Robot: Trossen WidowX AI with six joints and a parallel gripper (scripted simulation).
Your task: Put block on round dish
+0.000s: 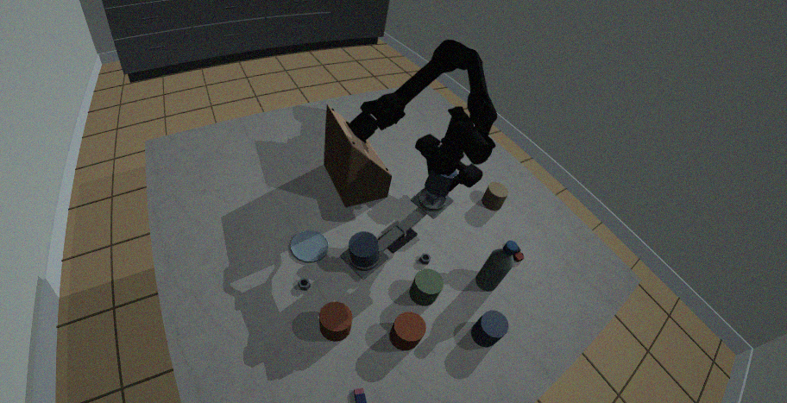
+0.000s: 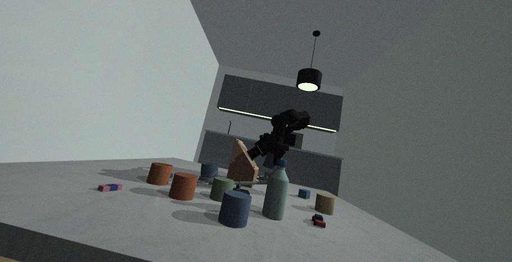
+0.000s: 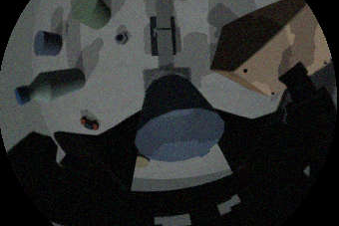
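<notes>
The grey-blue block is 5 cm below my gripper tip and 1 cm to the right of it. From my gripper tip the other things lie so: small balance (13 cm to the right, 12 cm below, 3 cm ahead); then green bottle (27 cm ahead, 3 cm below); then tan cylinder (22 cm to the left, 10 cm below, 5 cm ahead).
</notes>
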